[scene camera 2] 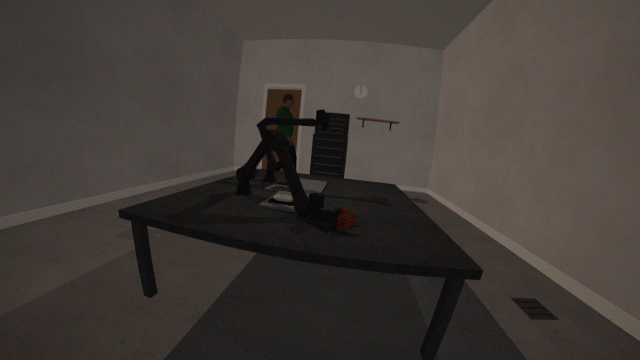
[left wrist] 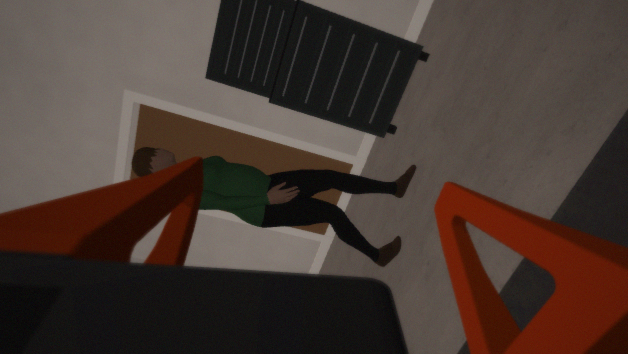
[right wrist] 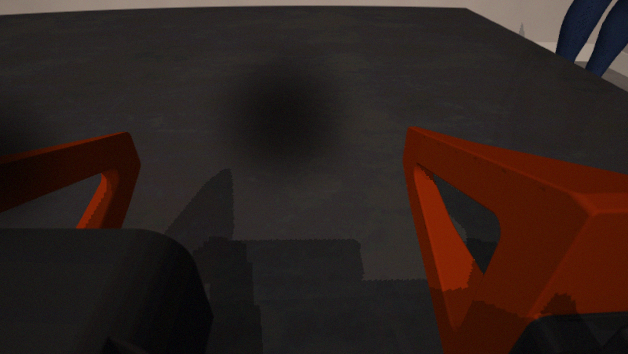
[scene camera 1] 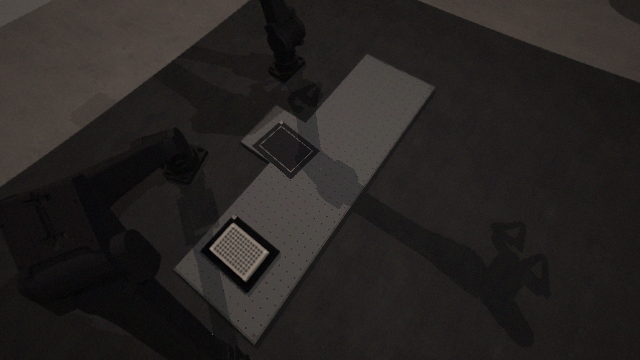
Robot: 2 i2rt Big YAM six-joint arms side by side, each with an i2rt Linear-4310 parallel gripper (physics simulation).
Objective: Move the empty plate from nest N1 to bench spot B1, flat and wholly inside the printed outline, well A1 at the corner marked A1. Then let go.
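Places are measured from the left arm's base along level axes (x ahead, y left, z up), in centimetres.
Where they show: left gripper, fingertip midpoint: [scene camera 2: 327, 123] [left wrist: 326, 183]; right gripper, fingertip midpoint: [scene camera 2: 355, 220] [right wrist: 268, 145]; left arm's base, link origin: [scene camera 2: 269, 180] [scene camera 1: 287, 67]; right arm's base, link origin: [scene camera 2: 243, 192] [scene camera 1: 187, 163].
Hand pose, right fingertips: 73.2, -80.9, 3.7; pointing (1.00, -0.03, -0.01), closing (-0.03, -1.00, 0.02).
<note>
Each offset is from my right fingertips to the top centre of the thing, as dx, dy, dz. "pt": to the spot under its first point. Level surfaces: height alone.
The pale well plate @(-40.2, +23.4, +0.2) [scene camera 1: 239, 251] [scene camera 2: 283, 197] lies flat in its black nest @(pt -32.7, +18.4, -1.3) [scene camera 1: 247, 287], at the lower left of the perforated board in scene camera 1. Bench spot B1 @(pt -50.4, +53.8, -2.3) [scene camera 1: 286, 149], a dark rectangle with a thin light printed outline, is farther up, bare, partly in shadow. Letters and well A1 are too small to read. My left gripper [scene camera 2: 328, 128] [left wrist: 326, 183] is open and empty, raised high in scene camera 2, away from the plate. My right gripper [scene camera 2: 354, 219] [right wrist: 268, 145] is open and empty, low over the dark table beyond the board. Neither gripper shows in scene camera 1.
The light perforated board @(dz -2.4) [scene camera 1: 385, 100] lies on the dark table @(dz -3.7) [scene camera 1: 450, 165]. The right arm [scene camera 1: 120, 245] spans the lower left of scene camera 1; the left arm's base [scene camera 1: 286, 65] stands at the top. A person in green [scene camera 2: 285, 120] [left wrist: 232, 187] stands near the door.
</note>
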